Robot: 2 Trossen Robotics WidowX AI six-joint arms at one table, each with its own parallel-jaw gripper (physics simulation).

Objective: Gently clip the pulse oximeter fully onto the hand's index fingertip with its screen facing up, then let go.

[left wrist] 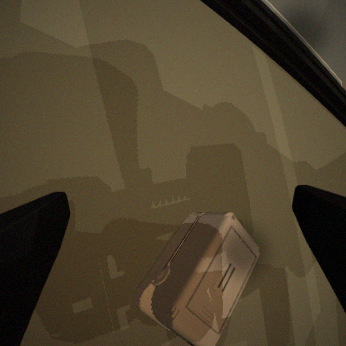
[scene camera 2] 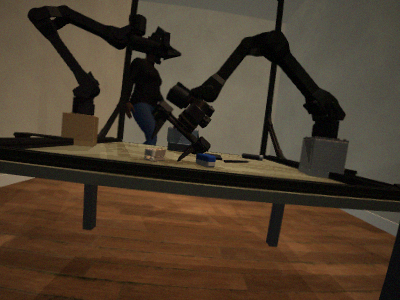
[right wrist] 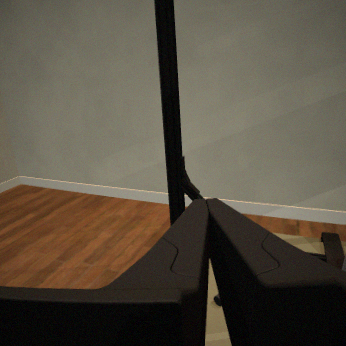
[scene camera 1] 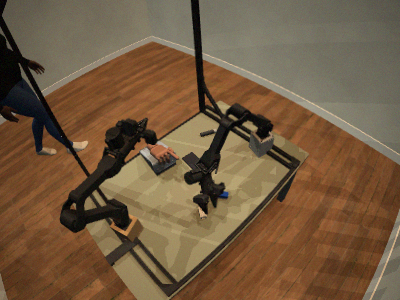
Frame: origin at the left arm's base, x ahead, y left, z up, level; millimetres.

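Where they show: left gripper, fingertip midpoint: [left wrist: 181, 199] [scene camera 2: 165, 150] [scene camera 1: 211, 210]; right gripper, fingertip midpoint: [scene camera 2: 180, 54] [right wrist: 204, 209] [scene camera 1: 147, 118]; left arm's base, origin of the base link: [scene camera 2: 324, 138] [scene camera 1: 262, 134]; right arm's base, origin of the base link: [scene camera 2: 82, 115] [scene camera 1: 123, 222].
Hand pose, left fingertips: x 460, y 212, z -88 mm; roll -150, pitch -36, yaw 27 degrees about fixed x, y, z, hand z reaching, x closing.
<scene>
Each offset is from my left fingertips to the top centre of the thing.
The pulse oximeter {37 mm ahead, 20 mm right, 2 mm down} [scene camera 1: 202, 213] [scene camera 2: 155, 154] [left wrist: 200, 280], a small pale clip with a seam and an outlined panel, lies on the table, apart from the hand. I cannot tell whether its screen shows. My left gripper [scene camera 1: 206, 205] [scene camera 2: 167, 143] [left wrist: 181, 199] is open and empty, low over the table; in the left wrist view the oximeter shows between and below its fingertips. The hand [scene camera 1: 159, 151] rests palm region down on a dark-edged support at the back left, fingers toward picture right. My right gripper [scene camera 1: 145, 121] [scene camera 2: 179, 54] [right wrist: 204, 209] is shut and empty, high up near the hand's side.
A blue block {99 mm back, 56 mm right, 2 mm down} [scene camera 1: 224, 194] [scene camera 2: 205, 160] lies close beside the left gripper. A dark flat object {81 mm back, 318 mm right, 26 mm down} [scene camera 1: 190, 160] lies between the hand and the left arm. A dark cylinder {260 mm back, 476 mm right, 7 mm down} [scene camera 1: 207, 133] [scene camera 2: 252, 156] lies farther back. A thin dark stick {190 mm back, 248 mm right, 25 mm down} [scene camera 2: 236, 161] lies near the cylinder.
</scene>
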